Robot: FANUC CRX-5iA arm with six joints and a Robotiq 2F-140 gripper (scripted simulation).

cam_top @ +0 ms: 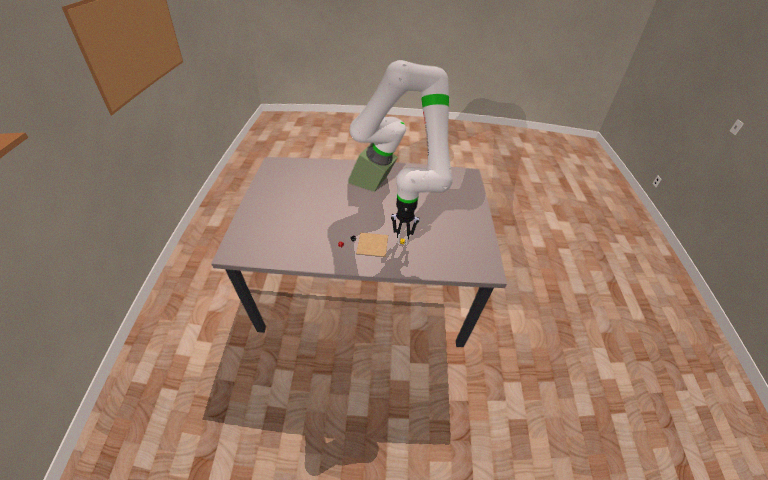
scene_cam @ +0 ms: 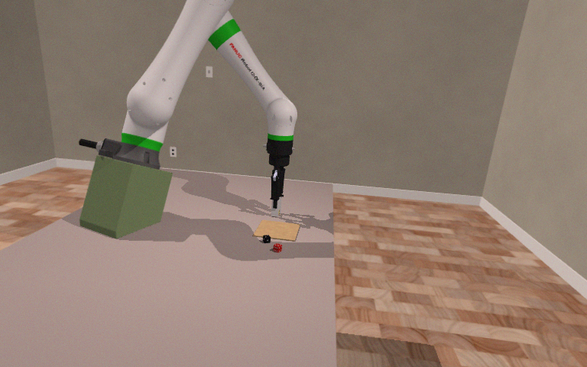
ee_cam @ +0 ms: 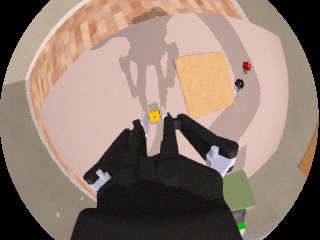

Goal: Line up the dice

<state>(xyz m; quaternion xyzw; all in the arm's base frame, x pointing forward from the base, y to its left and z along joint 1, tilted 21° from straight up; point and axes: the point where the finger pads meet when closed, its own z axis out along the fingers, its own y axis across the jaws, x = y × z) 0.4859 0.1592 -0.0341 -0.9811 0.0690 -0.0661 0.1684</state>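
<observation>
Right now the yellow die is 2 cm below my hand. Round my hand: red die 30 cm to the right, 4 cm ahead, 2 cm below; tan mat 14 cm to the right, 3 cm below, 2 cm ahead; black die 24 cm to the right, 2 cm below.
</observation>
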